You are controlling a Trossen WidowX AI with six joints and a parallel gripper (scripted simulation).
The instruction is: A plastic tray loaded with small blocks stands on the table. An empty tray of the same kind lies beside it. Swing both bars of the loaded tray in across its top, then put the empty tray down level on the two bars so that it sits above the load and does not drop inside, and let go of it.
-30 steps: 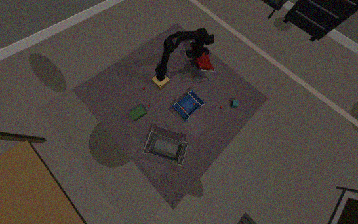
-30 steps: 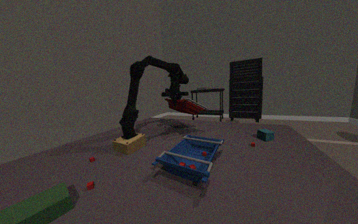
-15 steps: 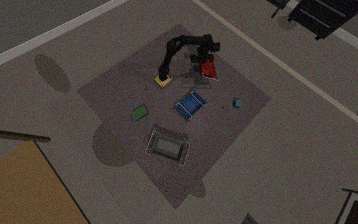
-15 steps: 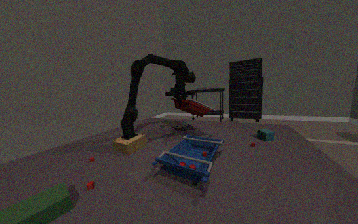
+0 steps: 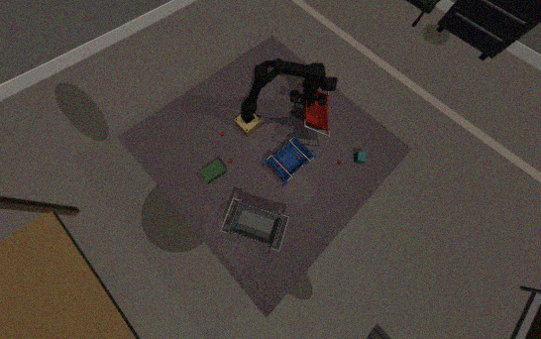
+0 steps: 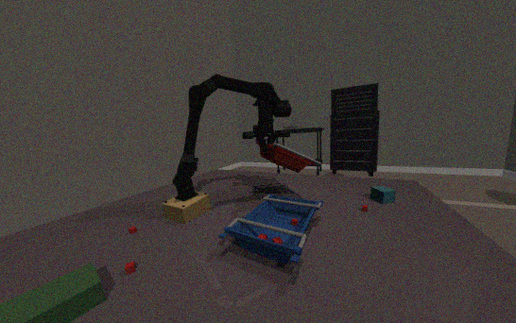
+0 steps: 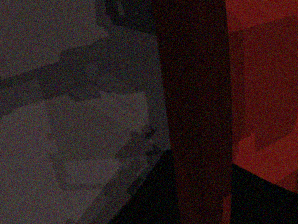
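Right now the red tray is 50 mm ahead of my gripper tip and 50 mm to the left of it. Also, from my gripper tip: teal block 410 mm ahead, 150 mm to the left, 160 mm below; green block 50 mm behind, 610 mm to the right, 160 mm below.
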